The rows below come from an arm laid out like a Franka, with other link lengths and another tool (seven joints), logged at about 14 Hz.
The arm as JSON. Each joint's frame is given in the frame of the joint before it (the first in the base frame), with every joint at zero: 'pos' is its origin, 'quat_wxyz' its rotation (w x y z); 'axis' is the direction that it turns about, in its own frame. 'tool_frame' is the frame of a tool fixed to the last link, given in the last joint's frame.
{
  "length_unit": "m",
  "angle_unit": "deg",
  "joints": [
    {
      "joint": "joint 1",
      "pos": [
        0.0,
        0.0,
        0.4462
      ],
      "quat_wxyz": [
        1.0,
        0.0,
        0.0,
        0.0
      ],
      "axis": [
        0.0,
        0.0,
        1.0
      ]
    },
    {
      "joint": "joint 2",
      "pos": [
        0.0,
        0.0,
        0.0
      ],
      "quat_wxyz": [
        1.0,
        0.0,
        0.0,
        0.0
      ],
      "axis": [
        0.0,
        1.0,
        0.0
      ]
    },
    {
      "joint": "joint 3",
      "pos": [
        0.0,
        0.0,
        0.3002
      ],
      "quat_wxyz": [
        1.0,
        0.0,
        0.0,
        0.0
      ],
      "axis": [
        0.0,
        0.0,
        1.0
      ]
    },
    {
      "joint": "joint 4",
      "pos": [
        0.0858,
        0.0,
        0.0
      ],
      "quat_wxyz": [
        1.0,
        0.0,
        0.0,
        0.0
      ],
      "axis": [
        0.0,
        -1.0,
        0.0
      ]
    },
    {
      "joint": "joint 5",
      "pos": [
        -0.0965,
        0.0,
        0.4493
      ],
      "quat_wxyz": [
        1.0,
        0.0,
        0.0,
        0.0
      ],
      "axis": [
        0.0,
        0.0,
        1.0
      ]
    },
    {
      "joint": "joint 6",
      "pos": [
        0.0,
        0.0,
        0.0
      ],
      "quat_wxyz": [
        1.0,
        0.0,
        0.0,
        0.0
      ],
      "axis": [
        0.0,
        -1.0,
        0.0
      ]
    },
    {
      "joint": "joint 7",
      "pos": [
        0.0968,
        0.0,
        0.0
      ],
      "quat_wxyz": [
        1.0,
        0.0,
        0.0,
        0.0
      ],
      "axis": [
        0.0,
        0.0,
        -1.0
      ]
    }
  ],
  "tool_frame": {
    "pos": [
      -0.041,
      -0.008,
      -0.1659
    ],
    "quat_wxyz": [
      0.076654,
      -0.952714,
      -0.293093,
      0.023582
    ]
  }
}
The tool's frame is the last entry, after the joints.
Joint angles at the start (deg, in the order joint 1, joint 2, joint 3, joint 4, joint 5, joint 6, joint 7):
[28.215 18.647 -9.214 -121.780 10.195 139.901 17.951]
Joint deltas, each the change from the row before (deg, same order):
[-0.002 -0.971 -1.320 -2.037 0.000 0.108 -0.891]
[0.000 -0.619 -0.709 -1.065 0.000 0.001 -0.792]
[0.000 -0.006 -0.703 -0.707 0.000 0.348 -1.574]
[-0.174 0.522 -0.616 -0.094 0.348 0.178 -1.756]
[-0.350 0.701 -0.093 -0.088 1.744 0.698 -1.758]
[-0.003 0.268 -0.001 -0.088 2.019 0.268 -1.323]
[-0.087 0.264 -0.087 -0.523 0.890 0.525 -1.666]
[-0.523 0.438 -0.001 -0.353 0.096 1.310 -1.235]
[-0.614 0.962 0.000 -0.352 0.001 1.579 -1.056]
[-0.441 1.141 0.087 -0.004 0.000 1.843 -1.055]
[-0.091 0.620 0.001 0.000 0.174 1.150 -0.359]
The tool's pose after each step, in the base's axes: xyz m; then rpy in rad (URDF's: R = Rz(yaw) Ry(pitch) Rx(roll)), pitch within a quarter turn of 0, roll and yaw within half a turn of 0. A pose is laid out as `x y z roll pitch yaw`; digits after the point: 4 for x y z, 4 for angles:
0.5510 0.1859 0.2508 -2.9212 0.0036 0.4783
0.5474 0.1762 0.2497 -2.9216 0.0102 0.4792
0.5455 0.1662 0.2454 -2.9245 0.0148 0.4938
0.5462 0.1564 0.2402 -2.9243 0.0198 0.5061
0.5464 0.1515 0.2335 -2.9109 0.0146 0.5042
0.5456 0.1520 0.2306 -2.8922 0.0081 0.4986
0.5426 0.1482 0.2249 -2.8856 0.0077 0.5106
0.5435 0.1408 0.2194 -2.8931 -0.0014 0.5193
0.5434 0.1316 0.2092 -2.9035 -0.0045 0.5244
0.5453 0.1254 0.1998 -2.9171 -0.0141 0.5345
0.5464 0.1232 0.1950 -2.9248 -0.0217 0.5355

